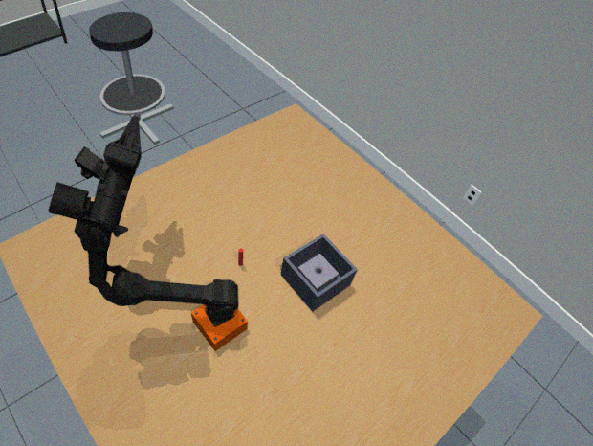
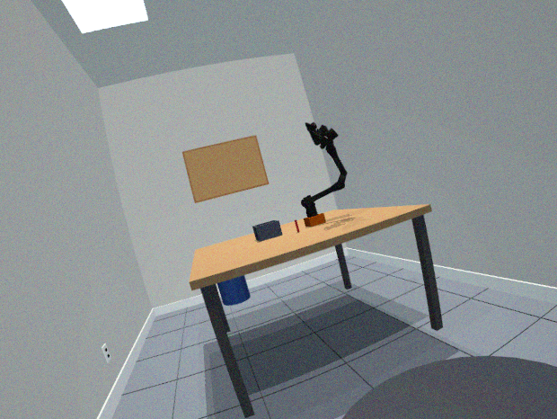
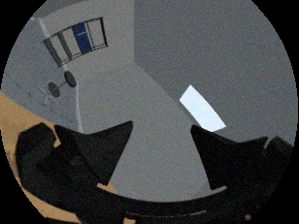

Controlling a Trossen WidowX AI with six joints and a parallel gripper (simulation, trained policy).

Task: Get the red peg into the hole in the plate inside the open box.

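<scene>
The red peg lies 220 mm ahead of my gripper tip, 60 mm to the right of it and 590 mm below it. Also, from my gripper tip: light plate (390 mm ahead, 230 mm to the right, 580 mm below); then dark box (390 mm ahead, 230 mm to the right, 600 mm below).
</scene>
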